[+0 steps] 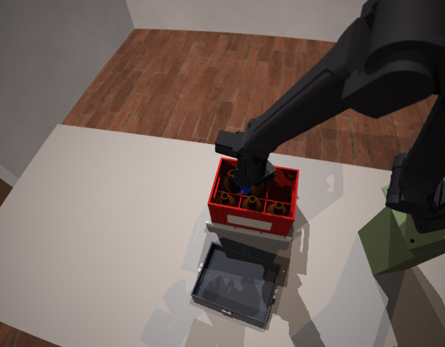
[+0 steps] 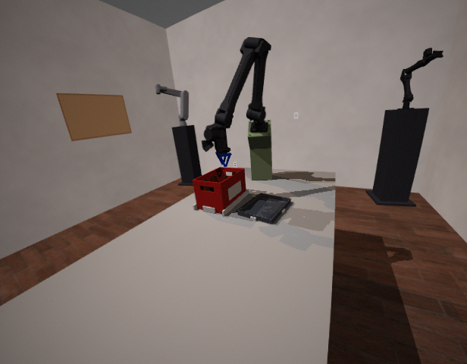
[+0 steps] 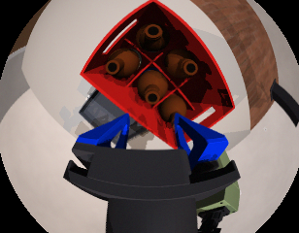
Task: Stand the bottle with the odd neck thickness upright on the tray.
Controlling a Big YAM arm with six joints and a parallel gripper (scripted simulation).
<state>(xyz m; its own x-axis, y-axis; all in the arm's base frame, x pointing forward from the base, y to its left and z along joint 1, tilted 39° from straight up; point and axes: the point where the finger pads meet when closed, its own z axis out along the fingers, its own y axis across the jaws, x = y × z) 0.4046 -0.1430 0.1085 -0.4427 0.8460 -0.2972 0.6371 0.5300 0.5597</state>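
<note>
Right now my hand is 10 mm past the crate, 40 mm to the left of it and 150 mm above it. Also, from my hand: dark grey tray (50 mm ahead, 230 mm to the left, 220 mm below); brown bottle (90 mm ahead, 10 mm to the right, 150 mm below).
</note>
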